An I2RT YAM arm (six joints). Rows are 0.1 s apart.
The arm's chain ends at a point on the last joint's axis. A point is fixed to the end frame.
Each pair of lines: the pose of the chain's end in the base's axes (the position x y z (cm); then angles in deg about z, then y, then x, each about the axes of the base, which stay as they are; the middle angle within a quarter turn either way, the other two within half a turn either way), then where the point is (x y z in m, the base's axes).
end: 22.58 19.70 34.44 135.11 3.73 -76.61
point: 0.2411 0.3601 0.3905
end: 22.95 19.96 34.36 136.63 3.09 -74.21
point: 0.2431 0.3608 0.3964
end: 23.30 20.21 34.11 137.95 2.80 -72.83
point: 0.2459 0.3621 0.3977
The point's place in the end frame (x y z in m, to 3 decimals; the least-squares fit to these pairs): -0.008 0.002 0.170
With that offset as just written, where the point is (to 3 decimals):
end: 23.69 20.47 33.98 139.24 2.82 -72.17
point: 0.250 0.364 0.398
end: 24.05 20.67 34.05 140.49 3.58 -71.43
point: 0.256 0.365 0.401
